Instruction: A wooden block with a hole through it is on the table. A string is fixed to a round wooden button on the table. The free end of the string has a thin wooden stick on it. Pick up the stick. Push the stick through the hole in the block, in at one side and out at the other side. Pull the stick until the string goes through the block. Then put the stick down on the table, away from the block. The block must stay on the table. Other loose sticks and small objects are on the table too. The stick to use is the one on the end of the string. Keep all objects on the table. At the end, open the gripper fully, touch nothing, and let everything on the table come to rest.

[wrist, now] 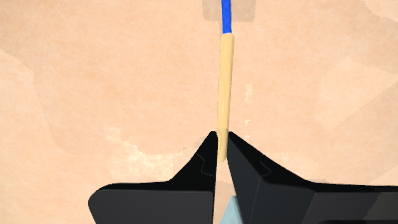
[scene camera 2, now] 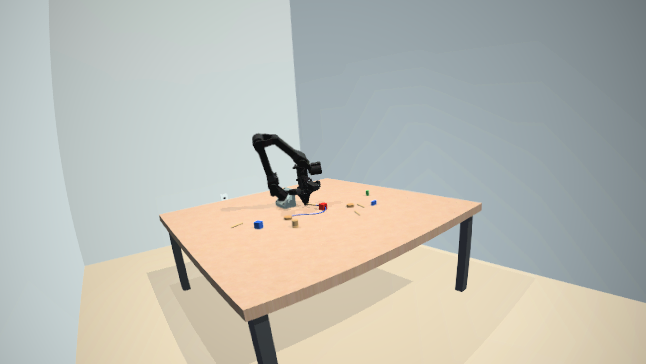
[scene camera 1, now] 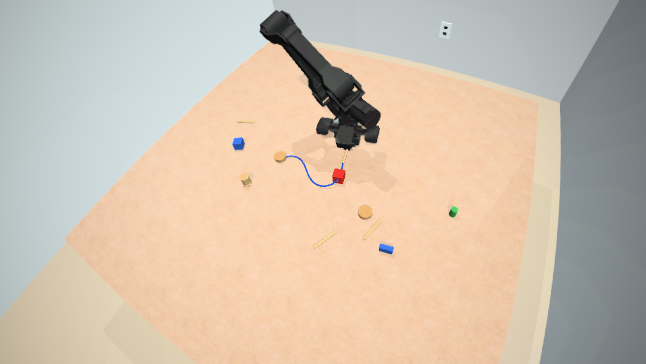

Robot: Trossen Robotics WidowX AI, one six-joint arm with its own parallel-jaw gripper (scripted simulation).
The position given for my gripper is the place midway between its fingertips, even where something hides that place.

In view: my gripper [scene camera 1: 347,149].
My gripper shows as well in the wrist view [wrist: 220,136].
